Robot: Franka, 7 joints.
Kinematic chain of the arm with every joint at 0, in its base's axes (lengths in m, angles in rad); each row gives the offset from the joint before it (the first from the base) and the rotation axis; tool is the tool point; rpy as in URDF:
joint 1: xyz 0 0 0.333 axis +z
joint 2: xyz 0 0 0 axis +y
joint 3: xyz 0 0 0.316 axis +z
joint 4: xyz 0.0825 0 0 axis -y
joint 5: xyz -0.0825 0 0.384 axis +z
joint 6: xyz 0 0 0 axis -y
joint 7: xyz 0.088 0 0 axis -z
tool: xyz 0 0 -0.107 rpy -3.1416 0 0
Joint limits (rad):
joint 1: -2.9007..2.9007
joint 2: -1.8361..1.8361
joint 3: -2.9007..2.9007
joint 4: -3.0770..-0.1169
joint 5: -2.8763..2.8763
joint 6: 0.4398..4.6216
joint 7: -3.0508..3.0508
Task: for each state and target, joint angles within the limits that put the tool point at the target. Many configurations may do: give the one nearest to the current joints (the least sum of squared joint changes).
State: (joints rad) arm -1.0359 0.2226 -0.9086 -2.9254 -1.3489 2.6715 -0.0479
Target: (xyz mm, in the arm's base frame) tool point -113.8 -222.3 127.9
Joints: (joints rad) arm -1.0733 0.1761 -0.9668 -2.9488 -1.3517 2.6529 -0.0479
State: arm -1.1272 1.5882 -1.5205 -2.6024 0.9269 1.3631 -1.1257
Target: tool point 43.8 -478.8 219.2
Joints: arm -0.2553 1.2922 -1.4847 -2.0744 1.0547 1.1891 -1.1257
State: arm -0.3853 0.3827 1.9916 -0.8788 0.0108 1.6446 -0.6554
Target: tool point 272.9 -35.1 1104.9
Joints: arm -0.7502 0.4317 2.1726 -0.2352 0.0942 1.7864 -0.6554
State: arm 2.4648 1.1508 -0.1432 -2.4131 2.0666 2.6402 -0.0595
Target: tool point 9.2 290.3 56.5
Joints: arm 2.4789 0.7218 -0.5056 -2.6069 2.0821 2.9205 -0.0595
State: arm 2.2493 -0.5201 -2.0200 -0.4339 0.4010 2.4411 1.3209
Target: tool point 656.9 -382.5 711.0
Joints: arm 2.2371 -0.8656 -2.1272 -0.6252 0.3969 2.3916 1.3209
